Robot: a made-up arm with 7 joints.
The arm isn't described. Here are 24 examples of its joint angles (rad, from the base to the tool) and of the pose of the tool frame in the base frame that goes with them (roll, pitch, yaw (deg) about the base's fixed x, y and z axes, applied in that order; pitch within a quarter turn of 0, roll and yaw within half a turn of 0; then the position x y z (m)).
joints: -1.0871 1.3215 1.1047 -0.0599 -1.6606 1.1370 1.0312
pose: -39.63 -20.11 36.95 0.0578 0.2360 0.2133
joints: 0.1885 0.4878 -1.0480 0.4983 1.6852 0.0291 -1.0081
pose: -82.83 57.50 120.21 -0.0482 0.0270 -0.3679
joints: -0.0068 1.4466 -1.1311 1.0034 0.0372 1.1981 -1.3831
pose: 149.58 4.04 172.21 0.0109 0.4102 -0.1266
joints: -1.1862 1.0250 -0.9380 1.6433 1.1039 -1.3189 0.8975
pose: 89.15 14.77 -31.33 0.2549 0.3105 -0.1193
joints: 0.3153 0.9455 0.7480 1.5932 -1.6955 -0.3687 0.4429
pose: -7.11 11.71 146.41 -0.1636 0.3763 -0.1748
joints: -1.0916 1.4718 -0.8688 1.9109 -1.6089 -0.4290 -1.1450
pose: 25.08 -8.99 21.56 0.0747 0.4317 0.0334
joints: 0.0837 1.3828 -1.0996 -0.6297 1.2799 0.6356 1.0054
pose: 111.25 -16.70 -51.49 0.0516 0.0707 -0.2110
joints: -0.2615 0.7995 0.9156 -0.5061 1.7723 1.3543 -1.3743
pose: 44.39 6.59 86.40 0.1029 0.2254 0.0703
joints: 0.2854 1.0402 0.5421 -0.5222 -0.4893 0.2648 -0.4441
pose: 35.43 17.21 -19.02 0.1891 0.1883 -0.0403
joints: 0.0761 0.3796 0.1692 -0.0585 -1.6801 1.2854 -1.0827
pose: -98.17 -41.14 -59.90 0.1593 0.1176 -0.2254
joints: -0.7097 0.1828 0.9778 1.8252 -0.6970 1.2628 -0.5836
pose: -157.98 2.94 -58.19 0.1412 0.0182 -0.3523
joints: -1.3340 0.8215 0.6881 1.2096 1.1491 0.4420 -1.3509
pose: 3.03 56.52 -21.06 0.3281 0.3012 -0.0245
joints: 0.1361 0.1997 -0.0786 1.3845 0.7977 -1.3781 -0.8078
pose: -21.17 16.41 -100.75 -0.0816 0.0917 -0.3715
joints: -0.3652 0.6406 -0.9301 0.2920 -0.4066 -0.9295 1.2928
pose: -11.41 -11.65 26.94 0.1812 0.0189 -0.2691
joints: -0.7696 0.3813 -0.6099 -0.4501 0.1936 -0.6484 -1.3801
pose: 82.66 31.38 -116.45 0.1949 -0.0857 -0.0180
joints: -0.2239 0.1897 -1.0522 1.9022 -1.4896 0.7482 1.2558
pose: 126.89 -15.10 124.57 -0.0592 0.1676 -0.3701
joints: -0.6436 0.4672 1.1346 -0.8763 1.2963 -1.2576 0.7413
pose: -163.41 -22.99 -93.94 0.1023 0.1486 0.0691
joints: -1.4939 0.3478 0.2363 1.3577 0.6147 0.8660 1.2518
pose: 62.03 -23.15 79.23 0.4042 0.0967 -0.0873
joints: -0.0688 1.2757 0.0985 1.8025 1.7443 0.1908 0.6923
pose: -168.65 15.44 63.34 -0.0609 0.4301 -0.1000
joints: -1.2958 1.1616 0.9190 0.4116 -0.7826 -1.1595 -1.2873
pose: 160.64 -41.35 -101.68 0.0970 0.3146 0.1719
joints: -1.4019 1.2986 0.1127 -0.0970 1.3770 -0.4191 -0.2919
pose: 167.33 -41.30 -24.11 0.1875 0.1193 0.2342
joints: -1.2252 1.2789 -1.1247 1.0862 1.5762 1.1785 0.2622
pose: -144.88 -50.56 -6.40 0.2922 0.3039 -0.0028
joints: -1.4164 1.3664 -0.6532 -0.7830 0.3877 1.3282 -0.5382
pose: 84.60 -13.30 3.46 0.1912 0.0114 0.1088
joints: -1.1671 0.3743 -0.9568 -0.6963 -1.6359 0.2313 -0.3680
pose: -15.30 -24.68 -133.61 0.1130 -0.1389 0.0121
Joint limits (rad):
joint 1: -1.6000..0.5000
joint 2: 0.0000..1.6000
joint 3: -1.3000..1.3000
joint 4: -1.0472..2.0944
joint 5: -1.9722..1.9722
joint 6: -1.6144..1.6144
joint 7: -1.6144..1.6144
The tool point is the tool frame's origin. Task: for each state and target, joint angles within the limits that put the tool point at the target. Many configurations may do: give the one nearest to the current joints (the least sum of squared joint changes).
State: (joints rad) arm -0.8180 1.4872 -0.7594 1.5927 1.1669 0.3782 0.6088
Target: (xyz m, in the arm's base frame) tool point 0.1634 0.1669 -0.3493
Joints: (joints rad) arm -0.4335 0.6468 -1.0309 0.9586 1.1964 0.3384 0.6088
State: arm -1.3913 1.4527 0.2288 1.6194 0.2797 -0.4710 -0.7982
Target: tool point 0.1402 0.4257 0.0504
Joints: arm -1.2566 1.5511 0.2310 1.6197 0.2725 -0.2934 -0.7982
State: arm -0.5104 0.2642 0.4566 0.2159 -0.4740 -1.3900 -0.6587
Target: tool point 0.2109 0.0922 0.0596
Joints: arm -0.8733 0.3432 0.2718 -0.3661 -0.3912 -1.4159 -0.6587
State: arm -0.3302 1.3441 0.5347 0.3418 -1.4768 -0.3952 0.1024
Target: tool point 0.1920 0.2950 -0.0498
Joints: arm 0.0658 1.0174 0.5122 0.0712 -1.4498 -0.4745 0.1024
